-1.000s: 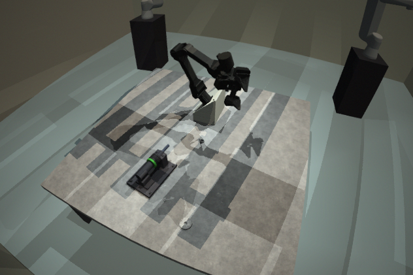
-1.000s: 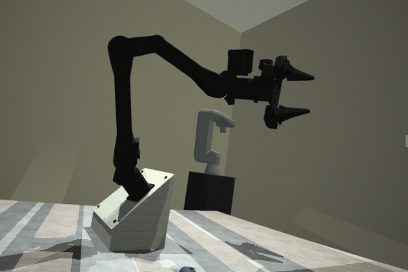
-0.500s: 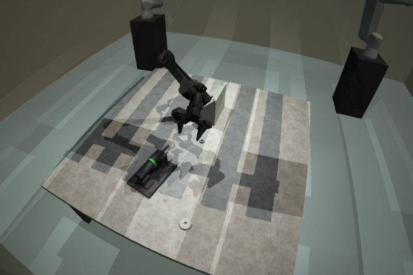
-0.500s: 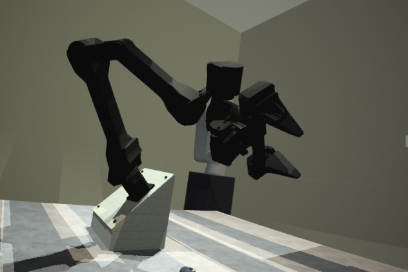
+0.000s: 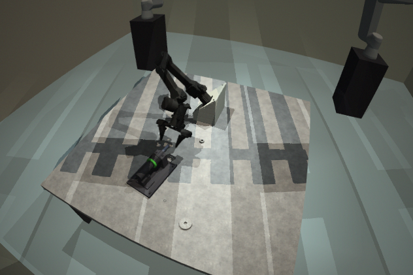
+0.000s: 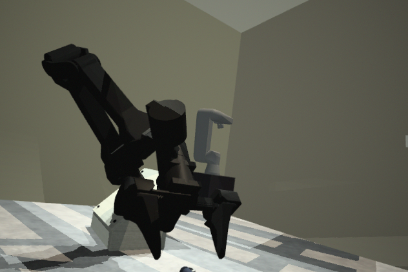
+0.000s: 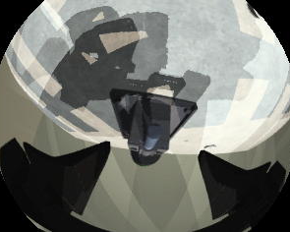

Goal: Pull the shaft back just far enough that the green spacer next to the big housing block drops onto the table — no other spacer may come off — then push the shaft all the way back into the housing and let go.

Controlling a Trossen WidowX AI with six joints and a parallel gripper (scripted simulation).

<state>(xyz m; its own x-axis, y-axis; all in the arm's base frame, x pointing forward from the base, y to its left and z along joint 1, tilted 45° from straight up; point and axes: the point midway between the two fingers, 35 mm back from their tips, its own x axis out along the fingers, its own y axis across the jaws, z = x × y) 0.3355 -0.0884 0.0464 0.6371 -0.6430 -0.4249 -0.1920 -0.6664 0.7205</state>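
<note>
The blue-grey shaft lies 10 cm ahead of my gripper tip, 3 cm to the right of it and 2 cm below it. From my gripper tip the other things lie so: green spacer: 13 cm ahead, 4 cm to the right, 2 cm below.
</note>
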